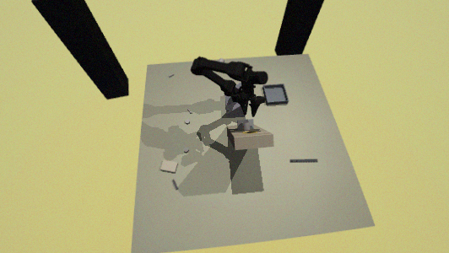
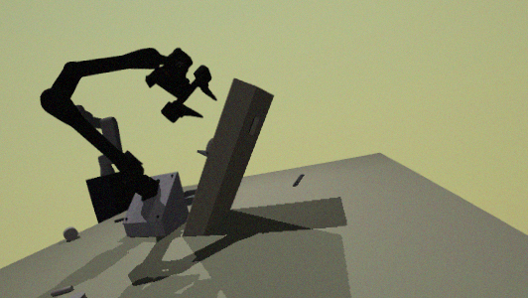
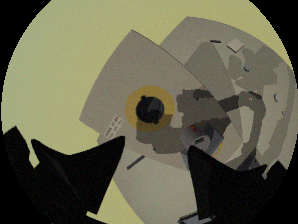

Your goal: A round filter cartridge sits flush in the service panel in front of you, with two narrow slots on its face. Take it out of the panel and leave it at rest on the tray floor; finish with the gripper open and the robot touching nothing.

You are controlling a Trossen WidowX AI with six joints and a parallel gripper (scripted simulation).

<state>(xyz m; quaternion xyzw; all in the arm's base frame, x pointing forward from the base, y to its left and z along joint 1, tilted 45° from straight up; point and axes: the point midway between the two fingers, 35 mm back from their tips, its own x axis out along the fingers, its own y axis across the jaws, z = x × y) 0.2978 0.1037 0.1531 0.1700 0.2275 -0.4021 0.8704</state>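
Right now the round filter cartridge is 110 mm below my gripper tip, 10 mm to the right of it and 10 mm behind it. Also, from my gripper tip: cream tile 470 mm to the right, 330 mm below, 50 mm ahead; then dark-walled tray 320 mm to the left, 320 mm below, 310 mm behind.
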